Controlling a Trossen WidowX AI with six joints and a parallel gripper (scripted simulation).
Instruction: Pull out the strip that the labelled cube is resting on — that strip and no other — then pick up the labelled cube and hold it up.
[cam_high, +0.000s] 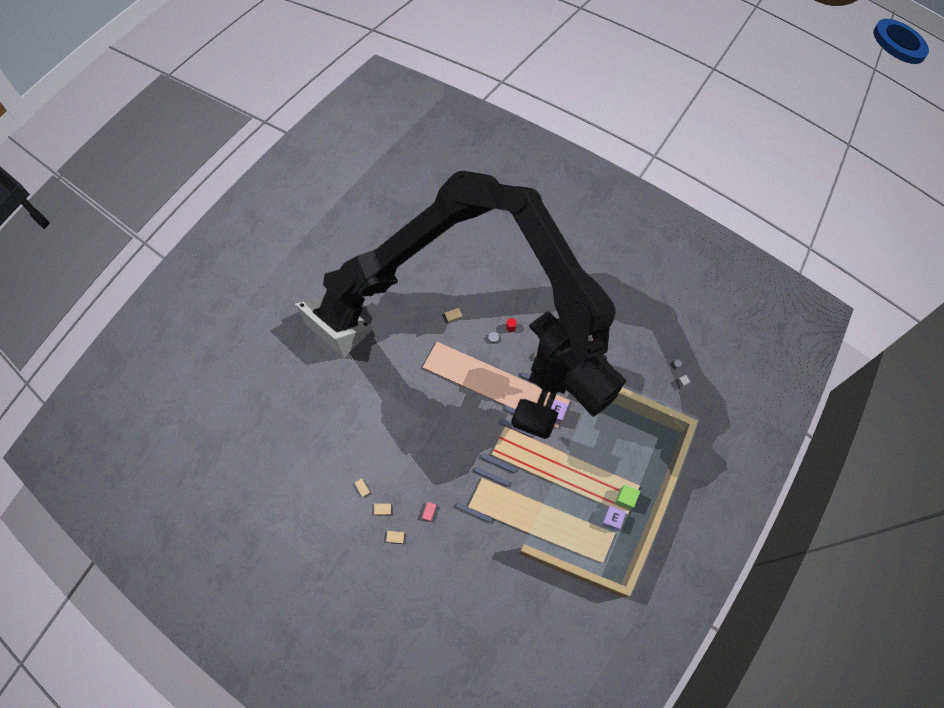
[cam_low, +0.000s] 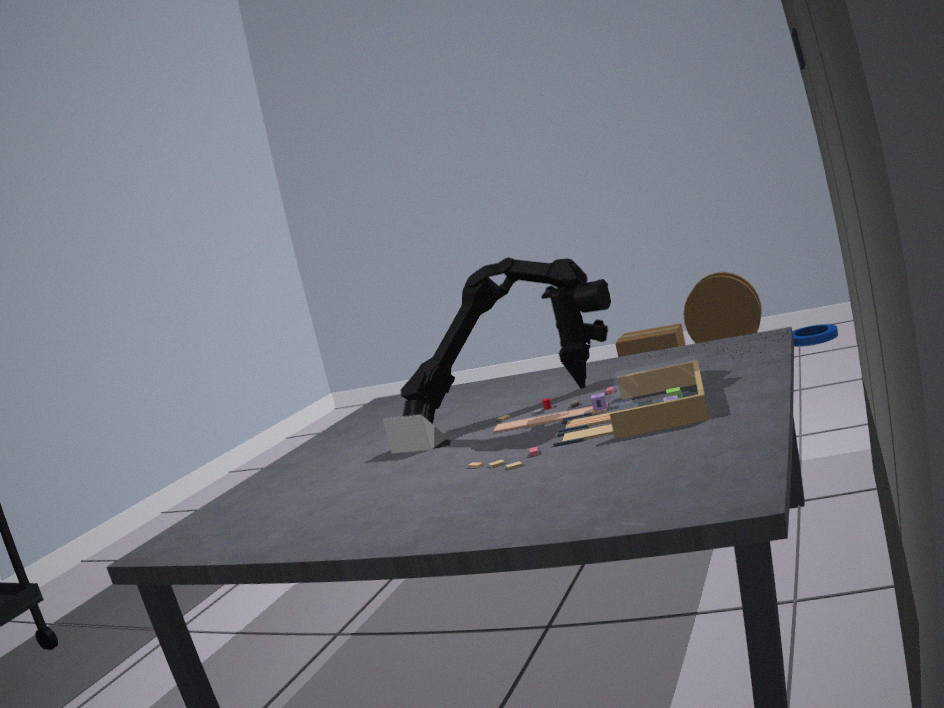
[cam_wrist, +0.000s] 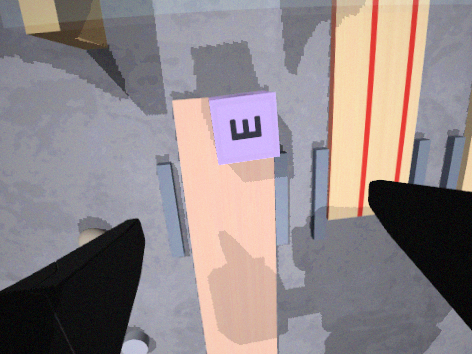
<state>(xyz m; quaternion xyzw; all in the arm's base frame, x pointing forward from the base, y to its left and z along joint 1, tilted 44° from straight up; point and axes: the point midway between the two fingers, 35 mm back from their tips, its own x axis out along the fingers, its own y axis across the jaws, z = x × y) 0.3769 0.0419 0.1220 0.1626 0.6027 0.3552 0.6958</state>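
Right now my gripper tip is 6 cm past the pebble, 8 cm to the right of it and 6 cm above it. Also, from my gripper tip: grey cylinder 15 cm behind, 5 cm to the left, 6 cm below; then red cylinder 14 cm behind, 9 cm to the left, 6 cm below.
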